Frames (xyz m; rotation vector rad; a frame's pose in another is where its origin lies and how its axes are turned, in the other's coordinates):
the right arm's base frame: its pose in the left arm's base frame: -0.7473 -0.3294 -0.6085 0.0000 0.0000 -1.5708
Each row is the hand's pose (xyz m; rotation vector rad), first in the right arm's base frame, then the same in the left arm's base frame.
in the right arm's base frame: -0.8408 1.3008 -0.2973 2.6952 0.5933 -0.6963
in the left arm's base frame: 0.5535 0.5114 -0.9058 -2.4357 1.5568 0.8294
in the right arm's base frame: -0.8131 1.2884 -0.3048 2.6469 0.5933 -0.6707
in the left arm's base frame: 0.5411 0.4837 -0.9133 -2.4670 1.5636 0.8839
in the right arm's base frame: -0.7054 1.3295 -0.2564 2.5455 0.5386 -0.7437
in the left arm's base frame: 0.5822 0.3760 -0.8649 -2.4154 1.5718 1.0514
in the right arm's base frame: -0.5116 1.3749 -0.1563 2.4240 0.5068 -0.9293
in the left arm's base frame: 0.6276 0.1822 -0.7648 -2.2892 1.4975 1.2496
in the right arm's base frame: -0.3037 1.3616 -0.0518 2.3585 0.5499 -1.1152
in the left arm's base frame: 0.6143 -0.0257 -0.6603 -2.1894 1.3615 1.3258
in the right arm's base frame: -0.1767 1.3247 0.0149 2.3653 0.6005 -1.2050
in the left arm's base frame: 0.5774 -0.1527 -0.5936 -2.1545 1.2821 1.2968
